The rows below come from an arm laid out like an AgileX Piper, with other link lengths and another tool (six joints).
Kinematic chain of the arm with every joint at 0, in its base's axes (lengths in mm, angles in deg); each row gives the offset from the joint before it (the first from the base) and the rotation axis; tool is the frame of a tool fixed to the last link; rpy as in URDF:
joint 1: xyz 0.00 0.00 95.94 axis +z
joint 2: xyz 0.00 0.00 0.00 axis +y
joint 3: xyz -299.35 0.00 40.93 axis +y
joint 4: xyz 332.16 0.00 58.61 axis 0.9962 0 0.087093
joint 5: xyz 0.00 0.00 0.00 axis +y
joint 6: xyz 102.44 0.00 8.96 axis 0.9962 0 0.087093
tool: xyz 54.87 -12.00 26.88 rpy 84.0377 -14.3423 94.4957
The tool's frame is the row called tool.
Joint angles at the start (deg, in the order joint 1, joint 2, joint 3, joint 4, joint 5, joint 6):
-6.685 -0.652 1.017 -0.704 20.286 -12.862
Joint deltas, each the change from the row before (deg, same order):
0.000 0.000 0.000 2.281 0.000 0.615
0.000 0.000 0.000 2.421 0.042 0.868
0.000 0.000 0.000 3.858 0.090 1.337
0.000 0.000 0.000 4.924 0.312 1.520
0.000 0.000 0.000 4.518 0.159 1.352
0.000 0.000 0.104 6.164 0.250 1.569
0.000 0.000 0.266 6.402 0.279 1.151
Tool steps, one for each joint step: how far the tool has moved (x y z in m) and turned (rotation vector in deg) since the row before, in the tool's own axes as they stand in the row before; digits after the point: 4 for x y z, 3 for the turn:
0.0010 -0.0003 0.0001 -0.119 0.790 2.752
0.0010 -0.0005 0.0002 -0.086 0.837 3.138
0.0016 -0.0010 0.0003 -0.085 1.334 4.956
0.0022 -0.0019 0.0005 0.142 1.694 6.146
0.0021 -0.0015 0.0004 0.047 1.575 5.586
0.0026 -0.0029 0.0008 0.261 2.104 7.361
0.0021 -0.0042 0.0013 0.493 2.094 7.197

